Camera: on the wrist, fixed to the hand. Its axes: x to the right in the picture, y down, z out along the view.
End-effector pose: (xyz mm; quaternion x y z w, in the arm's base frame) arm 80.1 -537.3 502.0 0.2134 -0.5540 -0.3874 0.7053
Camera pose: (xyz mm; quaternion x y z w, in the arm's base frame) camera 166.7 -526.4 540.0 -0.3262 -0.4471 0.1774 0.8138
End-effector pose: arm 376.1 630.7 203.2 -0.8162 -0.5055 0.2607 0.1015
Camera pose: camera 467.9 628.4 228.3 0.9456 -0.2097 -0.1456 0.2017
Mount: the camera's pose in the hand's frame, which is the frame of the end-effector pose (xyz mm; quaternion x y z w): 22.3 61.2 -69.4 -0.1323 0.0470 0.7165 0.6833
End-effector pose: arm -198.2 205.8 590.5 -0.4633 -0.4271 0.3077 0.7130
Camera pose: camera -128.8 220.1 526.9 -0.7313 0.0329 0.6428 0.2255
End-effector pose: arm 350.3 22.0 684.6 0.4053 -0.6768 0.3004 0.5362
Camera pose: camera 328.3 105.4 724.9 -0.2930 -0.7674 0.5189 0.2366
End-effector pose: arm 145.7 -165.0 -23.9 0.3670 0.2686 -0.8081 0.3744
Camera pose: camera 212.0 -160.1 -92.1 0.4317 0.0451 -0.2311 0.8708
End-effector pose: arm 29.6 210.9 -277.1 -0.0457 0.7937 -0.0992 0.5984
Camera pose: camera -40.4 273.5 -292.7 0.4630 0.6163 0.4638 0.4366
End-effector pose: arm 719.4 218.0 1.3 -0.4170 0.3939 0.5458 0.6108
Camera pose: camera 658.8 163.8 -48.2 0.1092 -0.5244 -0.8431 0.0474
